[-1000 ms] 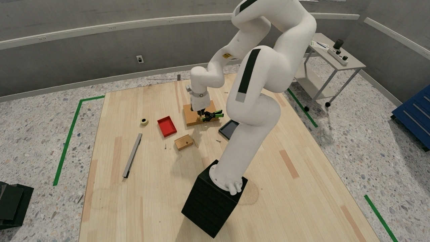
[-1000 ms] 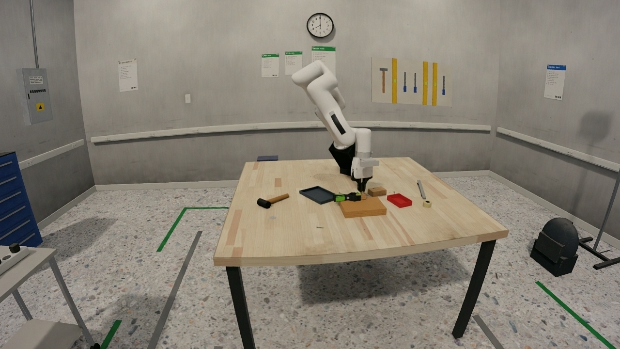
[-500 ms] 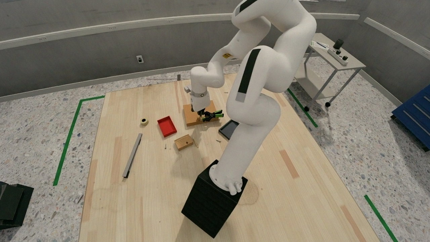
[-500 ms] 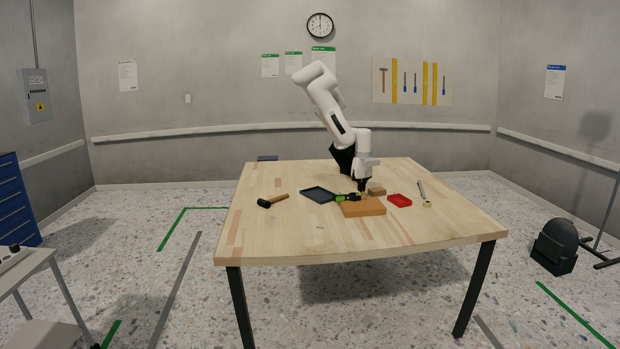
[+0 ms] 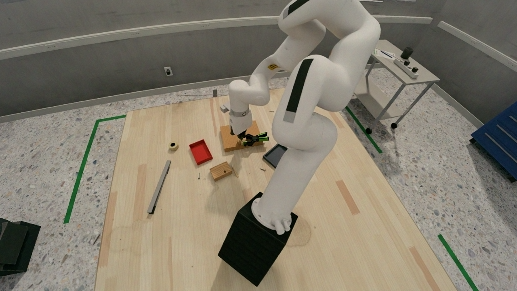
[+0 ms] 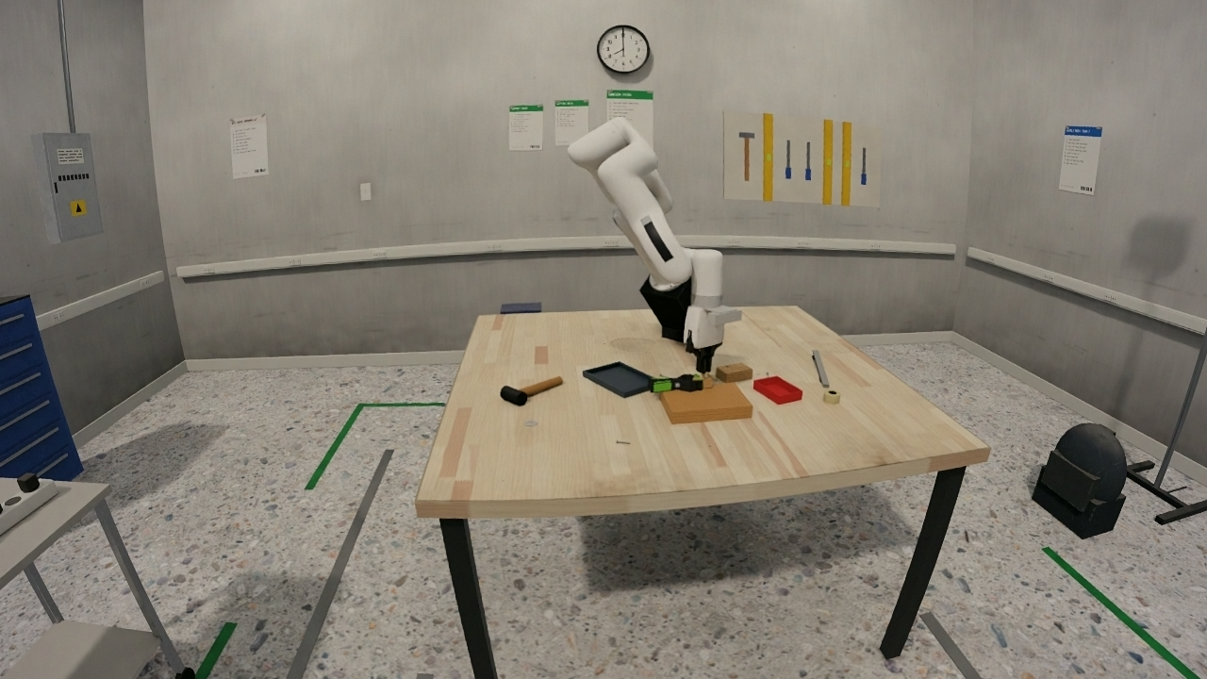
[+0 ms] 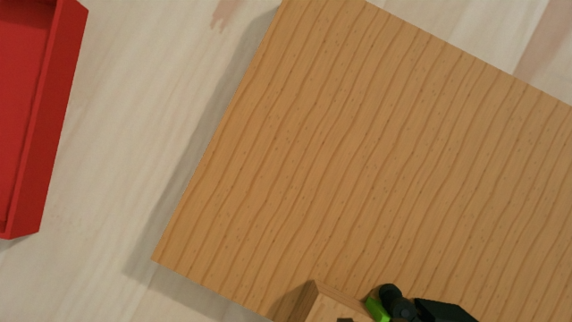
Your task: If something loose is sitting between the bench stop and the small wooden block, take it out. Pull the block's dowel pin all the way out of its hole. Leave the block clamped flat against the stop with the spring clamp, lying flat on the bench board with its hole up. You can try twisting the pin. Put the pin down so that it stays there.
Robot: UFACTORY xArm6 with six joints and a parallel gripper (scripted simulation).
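The dowel pin is 20 mm below my hand. From my hand the other things lie so: small wooden block (50 mm below); then red tray (210 mm to the left, 90 mm below); then thin dowel (140 mm behind, 90 mm below, 60 mm to the left).
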